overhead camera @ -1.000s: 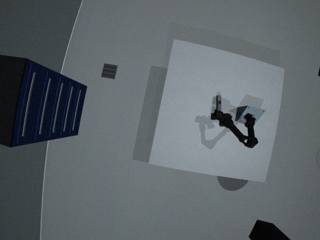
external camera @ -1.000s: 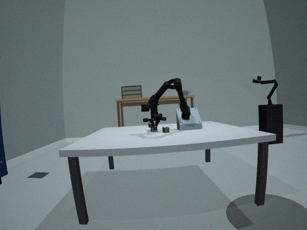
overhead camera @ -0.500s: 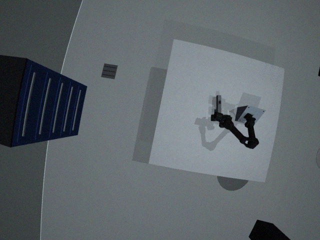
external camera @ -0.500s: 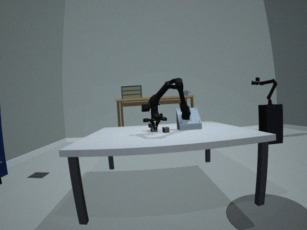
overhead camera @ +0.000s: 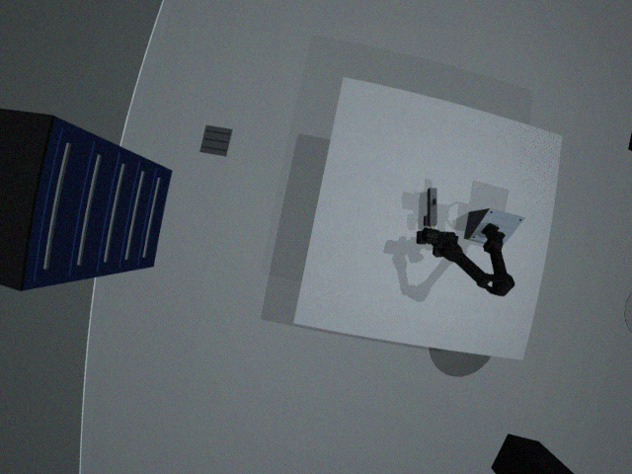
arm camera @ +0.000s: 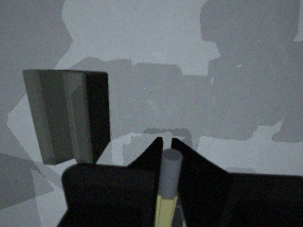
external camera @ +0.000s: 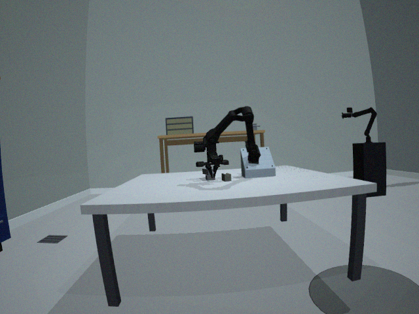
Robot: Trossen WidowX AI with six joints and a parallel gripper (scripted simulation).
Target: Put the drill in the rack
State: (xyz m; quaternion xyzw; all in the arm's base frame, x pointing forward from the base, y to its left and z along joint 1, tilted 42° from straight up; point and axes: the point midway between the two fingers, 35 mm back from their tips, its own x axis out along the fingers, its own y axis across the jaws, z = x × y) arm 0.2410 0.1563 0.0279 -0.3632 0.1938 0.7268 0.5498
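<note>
The drill lies 50 mm to the right of my gripper tip, 30 mm above it and 20 mm ahead of it. From my gripper tip the other things lie so: rack: 80 mm behind, 10 mm to the right.
</note>
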